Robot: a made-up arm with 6 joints.
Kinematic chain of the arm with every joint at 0, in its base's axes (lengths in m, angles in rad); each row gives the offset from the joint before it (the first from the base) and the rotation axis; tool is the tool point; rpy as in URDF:
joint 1: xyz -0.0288 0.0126 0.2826 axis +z
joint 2: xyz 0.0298 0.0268 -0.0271 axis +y
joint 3: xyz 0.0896 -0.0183 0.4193 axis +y
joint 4: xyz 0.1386 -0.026 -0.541 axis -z
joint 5: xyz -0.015 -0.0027 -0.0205 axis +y
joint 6: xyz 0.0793 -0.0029 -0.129 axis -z
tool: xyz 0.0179 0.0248 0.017 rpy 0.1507 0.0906 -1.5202
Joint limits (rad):
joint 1: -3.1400..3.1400
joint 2: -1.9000..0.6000
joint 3: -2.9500..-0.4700
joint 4: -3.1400..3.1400
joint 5: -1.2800..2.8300
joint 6: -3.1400..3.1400
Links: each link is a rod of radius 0.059 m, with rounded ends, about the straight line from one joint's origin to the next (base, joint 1, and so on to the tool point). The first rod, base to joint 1, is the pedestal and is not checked.
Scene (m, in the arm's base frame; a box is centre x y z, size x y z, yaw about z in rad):
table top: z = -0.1
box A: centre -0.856 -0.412 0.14 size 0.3 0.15 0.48 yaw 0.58
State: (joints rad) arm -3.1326 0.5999 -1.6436 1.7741 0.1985 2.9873
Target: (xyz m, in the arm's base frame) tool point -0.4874 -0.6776 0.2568
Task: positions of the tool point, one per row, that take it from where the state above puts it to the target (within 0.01 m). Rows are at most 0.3 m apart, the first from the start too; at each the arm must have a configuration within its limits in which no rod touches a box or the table.
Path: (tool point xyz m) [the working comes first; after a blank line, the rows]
Joints at the target: -2.1253 0.3063 -1.1643 1.8285 0.2686 3.0071
Straight joint move there: touches box A.

1: -0.9759 -0.1530 0.4645
2: -0.8745 -0.3203 0.6292
3: -0.7856 -0.4821 0.4991
4: -0.6509 -0.6055 0.3736
5: -0.4874 -0.6776 0.2568

